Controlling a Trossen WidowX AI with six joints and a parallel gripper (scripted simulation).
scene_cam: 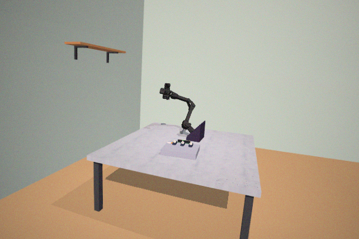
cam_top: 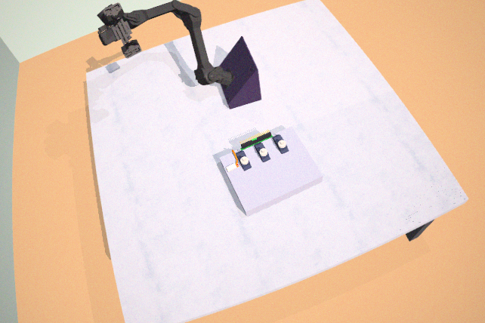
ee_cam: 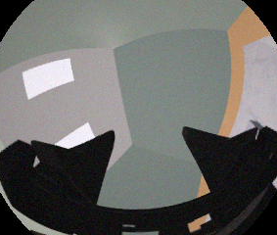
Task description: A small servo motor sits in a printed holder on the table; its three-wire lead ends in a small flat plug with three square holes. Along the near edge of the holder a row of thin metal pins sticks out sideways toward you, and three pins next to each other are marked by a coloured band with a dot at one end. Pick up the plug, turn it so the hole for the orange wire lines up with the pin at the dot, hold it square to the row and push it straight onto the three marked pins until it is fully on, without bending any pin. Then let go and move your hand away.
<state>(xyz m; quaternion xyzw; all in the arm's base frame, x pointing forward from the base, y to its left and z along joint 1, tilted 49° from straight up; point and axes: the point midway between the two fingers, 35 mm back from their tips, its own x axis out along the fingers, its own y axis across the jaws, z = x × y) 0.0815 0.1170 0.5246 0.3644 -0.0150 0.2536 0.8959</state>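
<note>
My gripper tip is 260 mm short of the green band, 290 mm to the right of it and 460 mm above it. Also, from my gripper tip: printed holder (420 mm ahead, 300 mm to the left, 510 mm below).
</note>
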